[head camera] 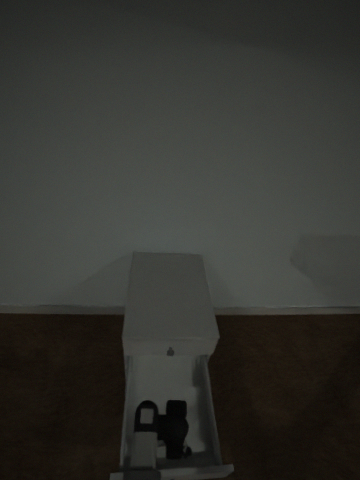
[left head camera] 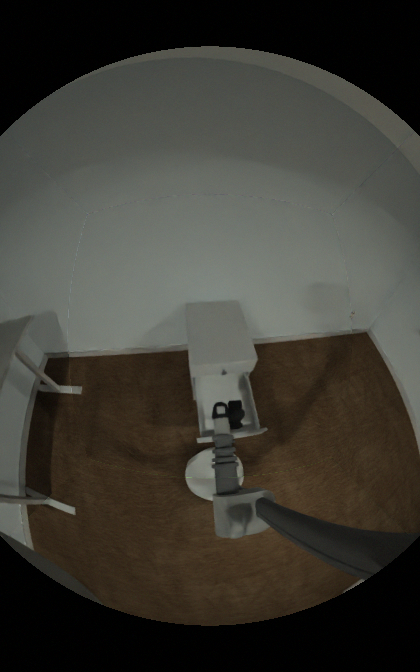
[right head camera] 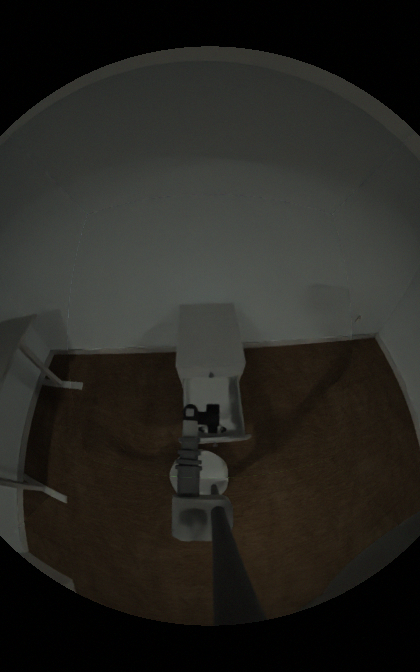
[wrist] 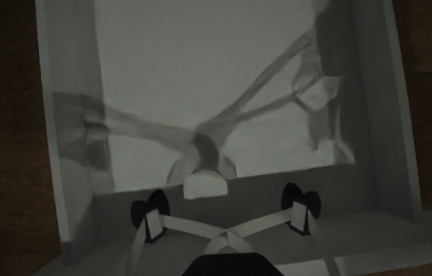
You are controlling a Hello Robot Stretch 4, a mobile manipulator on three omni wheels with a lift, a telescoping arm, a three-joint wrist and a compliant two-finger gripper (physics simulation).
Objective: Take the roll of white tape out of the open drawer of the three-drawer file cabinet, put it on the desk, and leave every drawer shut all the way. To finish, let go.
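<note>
The white file cabinet (head camera: 167, 300) (left head camera: 220, 335) (right head camera: 207, 335) stands against the wall. A drawer (head camera: 205, 471) (right head camera: 242, 438) (wrist: 47, 100) below its shut, knobbed top drawer is pulled out; I cannot tell which of the lower two. The roll of white tape (wrist: 205, 185) lies in it close to the front wall, a little left of centre in the wrist view; the head views do not show it clearly. My gripper (wrist: 225, 202) (right head camera: 212, 430) is over the front part of the drawer, its fingers apart and empty. In the wrist view the tape is just beyond the fingertips, between their lines.
The desk (left head camera: 10, 345) (right head camera: 12, 342) is at the far left, with slanted legs. A round white object (left head camera: 200, 475) (right head camera: 215, 465) is on the floor in front of the drawer, partly under my arm (left head camera: 226, 477) (right head camera: 188, 480). The wall runs behind the cabinet.
</note>
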